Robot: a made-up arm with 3 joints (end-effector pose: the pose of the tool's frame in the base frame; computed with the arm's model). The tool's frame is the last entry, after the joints. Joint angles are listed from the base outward.
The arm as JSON. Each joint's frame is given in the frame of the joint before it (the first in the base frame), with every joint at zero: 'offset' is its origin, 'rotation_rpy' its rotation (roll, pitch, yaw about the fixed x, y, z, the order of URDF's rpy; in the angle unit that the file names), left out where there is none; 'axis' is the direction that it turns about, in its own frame. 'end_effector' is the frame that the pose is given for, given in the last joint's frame.
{
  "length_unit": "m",
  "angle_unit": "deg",
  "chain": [
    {
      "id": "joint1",
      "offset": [
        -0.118,
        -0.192,
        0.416
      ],
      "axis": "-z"
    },
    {
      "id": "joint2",
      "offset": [
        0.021,
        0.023,
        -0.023
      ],
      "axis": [
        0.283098,
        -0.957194,
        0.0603
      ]
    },
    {
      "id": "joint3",
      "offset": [
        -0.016,
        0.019,
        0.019
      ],
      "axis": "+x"
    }
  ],
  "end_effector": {
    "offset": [
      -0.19,
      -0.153,
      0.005
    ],
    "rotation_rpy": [
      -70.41,
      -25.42,
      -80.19
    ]
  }
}
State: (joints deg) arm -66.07 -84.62 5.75
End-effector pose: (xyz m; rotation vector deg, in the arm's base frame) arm -0.0773 -0.1883 0.6317 -155.59 -14.65 -13.35
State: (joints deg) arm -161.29 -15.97 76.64
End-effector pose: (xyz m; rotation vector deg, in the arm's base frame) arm 0.0833 -0.2577 0.3251 -92.77 -9.09 84.70
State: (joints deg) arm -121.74 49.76 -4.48
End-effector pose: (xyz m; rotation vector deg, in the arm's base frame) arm 0.0366 -0.2434 0.2384 -15.63 -19.11 20.68
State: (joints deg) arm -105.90 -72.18 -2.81
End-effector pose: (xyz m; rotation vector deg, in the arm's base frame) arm -0.0728 -0.1864 0.6293 -126.21 -72.01 0.55
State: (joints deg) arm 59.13 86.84 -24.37
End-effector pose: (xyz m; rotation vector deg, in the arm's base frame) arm -0.2079 -0.1875 0.1709 -4.17 -17.99 -177.40
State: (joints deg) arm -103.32 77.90 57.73
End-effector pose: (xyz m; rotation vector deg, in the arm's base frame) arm -0.1635 -0.1181 0.1591 13.31 19.30 60.62
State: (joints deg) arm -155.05 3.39 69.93
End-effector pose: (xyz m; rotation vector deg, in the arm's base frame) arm 0.0488 -0.2544 0.2579 -72.79 -2.00 91.06
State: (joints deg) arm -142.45 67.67 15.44
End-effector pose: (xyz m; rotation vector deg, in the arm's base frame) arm -0.0554 -0.1494 0.1726 -1.14 0.34 59.87
